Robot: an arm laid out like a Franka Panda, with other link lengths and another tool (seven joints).
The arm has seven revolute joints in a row. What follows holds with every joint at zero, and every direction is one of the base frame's. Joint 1 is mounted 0.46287 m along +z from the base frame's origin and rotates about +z. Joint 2 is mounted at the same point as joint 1 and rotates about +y. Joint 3 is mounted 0.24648 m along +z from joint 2 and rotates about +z. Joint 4 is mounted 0.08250 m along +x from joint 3 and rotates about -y. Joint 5 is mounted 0.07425 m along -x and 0.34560 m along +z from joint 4 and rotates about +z. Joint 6 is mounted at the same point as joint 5 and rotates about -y. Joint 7 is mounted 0.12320 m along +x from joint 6 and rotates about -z. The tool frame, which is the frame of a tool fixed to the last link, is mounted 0.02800 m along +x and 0.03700 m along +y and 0.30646 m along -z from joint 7; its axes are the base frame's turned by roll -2.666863, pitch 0.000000 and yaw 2.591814 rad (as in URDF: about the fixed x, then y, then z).
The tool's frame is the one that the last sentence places.
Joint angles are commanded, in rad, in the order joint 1, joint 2, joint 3, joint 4, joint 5, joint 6, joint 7. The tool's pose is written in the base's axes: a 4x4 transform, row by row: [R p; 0 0 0 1], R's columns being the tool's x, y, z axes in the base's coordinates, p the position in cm. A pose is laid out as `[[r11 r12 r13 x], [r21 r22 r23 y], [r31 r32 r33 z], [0 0 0 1]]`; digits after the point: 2 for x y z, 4 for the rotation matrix.
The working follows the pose.
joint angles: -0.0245, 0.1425, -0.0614, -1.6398, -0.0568, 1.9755, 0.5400
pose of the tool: [[-0.3884 0.8879 -0.2464 68.99], [0.9099 0.3274 -0.2547 -5.42], [-0.1455 -0.3232 -0.9351 42.59], [0 0 0 1]]
Where each joint sits with the arm in this pose, in the base's axes (m; each line is computed from the numbers above, not from the rounded line before):
joint 1: 0.0000 0.0000 0.4629
joint 2: 0.0000 0.0000 0.4629
joint 3: 0.0350 -0.0009 0.7069
joint 4: 0.1164 -0.0079 0.6952
joint 5: 0.4686 -0.0380 0.6953
joint 6: 0.4686 -0.0380 0.6953
joint 7: 0.5893 -0.0454 0.7189
the tool: 0.6899 -0.0542 0.4259

